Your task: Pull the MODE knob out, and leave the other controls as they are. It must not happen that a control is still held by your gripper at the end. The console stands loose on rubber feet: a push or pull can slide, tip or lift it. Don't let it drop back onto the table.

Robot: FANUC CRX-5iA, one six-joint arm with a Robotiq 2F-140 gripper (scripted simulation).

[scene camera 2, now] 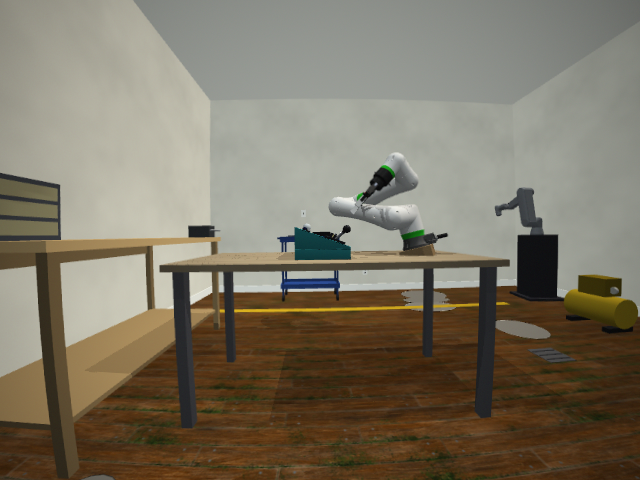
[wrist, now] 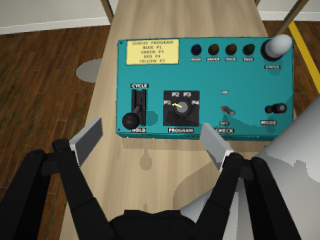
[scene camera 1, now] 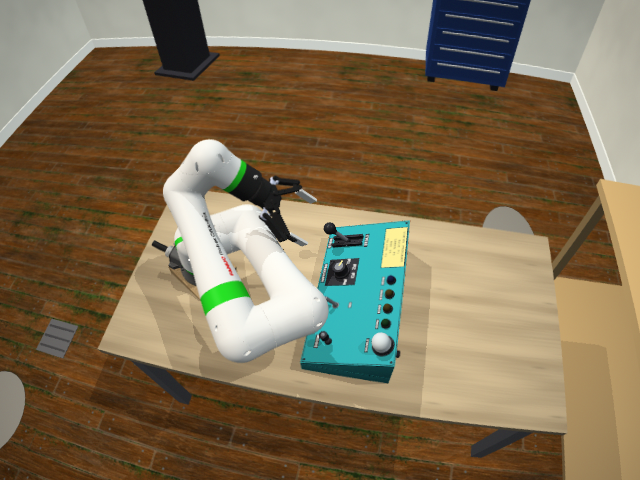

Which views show the teal console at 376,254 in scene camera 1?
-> Scene camera 2, the wrist view and scene camera 1: all of them.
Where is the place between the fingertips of the gripper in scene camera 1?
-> At 309,222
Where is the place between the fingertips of the gripper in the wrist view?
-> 152,128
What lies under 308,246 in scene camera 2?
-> A teal console.
